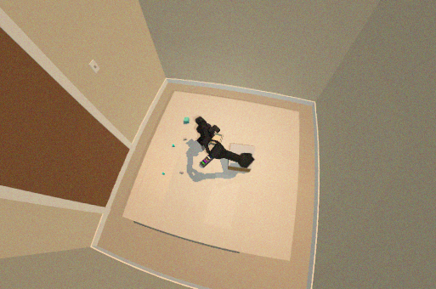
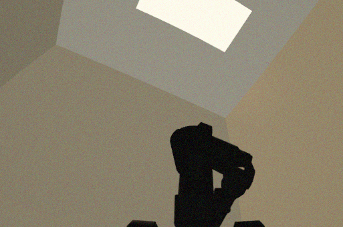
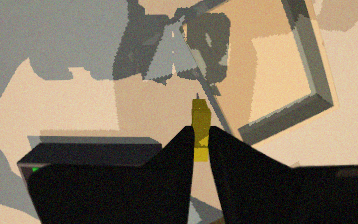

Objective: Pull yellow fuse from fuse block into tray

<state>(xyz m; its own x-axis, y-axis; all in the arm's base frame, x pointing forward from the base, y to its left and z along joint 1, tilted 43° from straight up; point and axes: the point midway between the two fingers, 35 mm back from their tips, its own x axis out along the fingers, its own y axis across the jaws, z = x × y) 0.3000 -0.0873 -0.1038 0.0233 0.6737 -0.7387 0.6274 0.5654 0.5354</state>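
Now: gripper tip 2 cm past the tan tray, 6 cm to the left of it and 10 cm above it.
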